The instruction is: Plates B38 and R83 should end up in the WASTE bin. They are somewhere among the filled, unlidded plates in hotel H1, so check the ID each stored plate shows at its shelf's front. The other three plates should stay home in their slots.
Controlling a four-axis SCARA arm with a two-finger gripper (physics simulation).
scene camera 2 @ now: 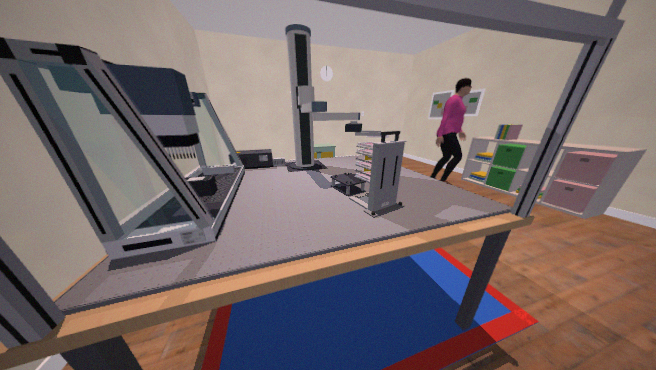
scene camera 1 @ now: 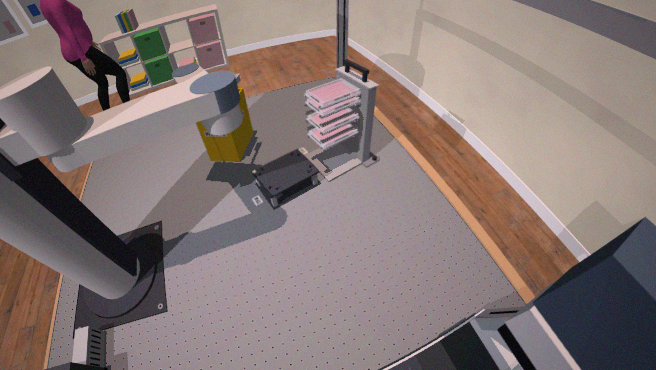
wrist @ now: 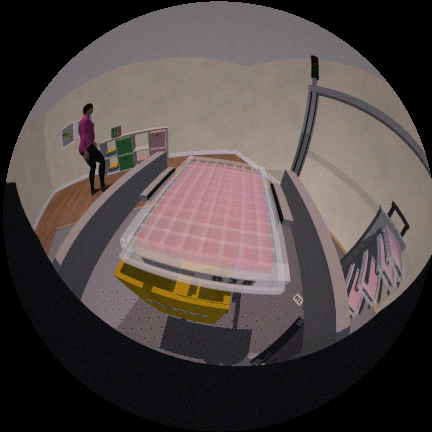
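Seen in the pictures: gripper, fingertip midpoint: point(wrist: 222, 167); arm's base, origin of the base link: point(scene camera 2: 305, 166) point(scene camera 1: 122, 277).
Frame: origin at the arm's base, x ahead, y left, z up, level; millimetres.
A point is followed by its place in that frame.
My gripper point(wrist: 222, 167) {y 380, x 467, z 293 mm} is shut on plate B38 point(wrist: 210, 215) {y 334, x 442, z 286 mm}, a clear, unlidded plate with pink wells; its front label reads B38. The plate looks level and sits high over the yellow WASTE bin point(scene camera 1: 225, 147) {y 312, x 415, z 79 mm} point(wrist: 215, 307) {y 300, x 438, z 211 mm}, whose open top shows partly beneath it in the wrist view. In scene camera 1 the arm hides the gripper and the held plate. Hotel H1 point(scene camera 1: 368, 120) {y 118, x 830, z 184 mm} point(scene camera 2: 385, 177) {y 173, x 838, z 159 mm} is a grey upright holding several pink plates point(scene camera 1: 334, 92) {y 157, x 742, z 276 mm} point(scene camera 2: 364, 160) {y 128, x 741, z 210 mm} point(wrist: 370, 277) {y 168, x 730, z 191 mm} on stacked shelves. Their IDs are not readable, so I cannot tell which is R83.
A low dark stand point(scene camera 1: 287, 172) {y 120, x 577, z 73 mm} point(scene camera 2: 349, 182) {y 112, x 633, z 73 mm} point(wrist: 280, 341) {y 177, x 562, z 18 mm} is between the bin and the hotel's foot. The arm's column point(scene camera 2: 301, 120) {y -23, x 77, z 360 mm} stands at the table's far side in scene camera 2. A glass-sided machine point(scene camera 2: 160, 200) {y -551, x 850, z 172 mm} stands on the left there. A person point(scene camera 1: 72, 37) point(scene camera 2: 452, 117) point(wrist: 87, 137) is beyond the table.
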